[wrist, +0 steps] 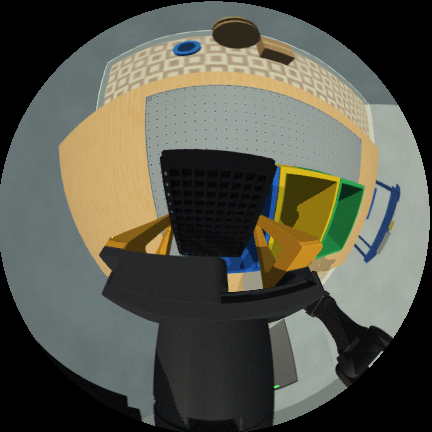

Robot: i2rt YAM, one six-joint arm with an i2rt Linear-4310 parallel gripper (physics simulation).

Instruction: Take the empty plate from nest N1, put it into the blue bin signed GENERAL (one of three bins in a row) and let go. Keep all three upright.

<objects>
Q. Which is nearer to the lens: the green bin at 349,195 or the yellow bin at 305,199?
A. The yellow bin.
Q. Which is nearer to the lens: the black plate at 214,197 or the yellow bin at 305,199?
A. The black plate.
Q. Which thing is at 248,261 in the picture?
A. A blue bin.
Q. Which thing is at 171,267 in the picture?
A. The gripper.
</objects>
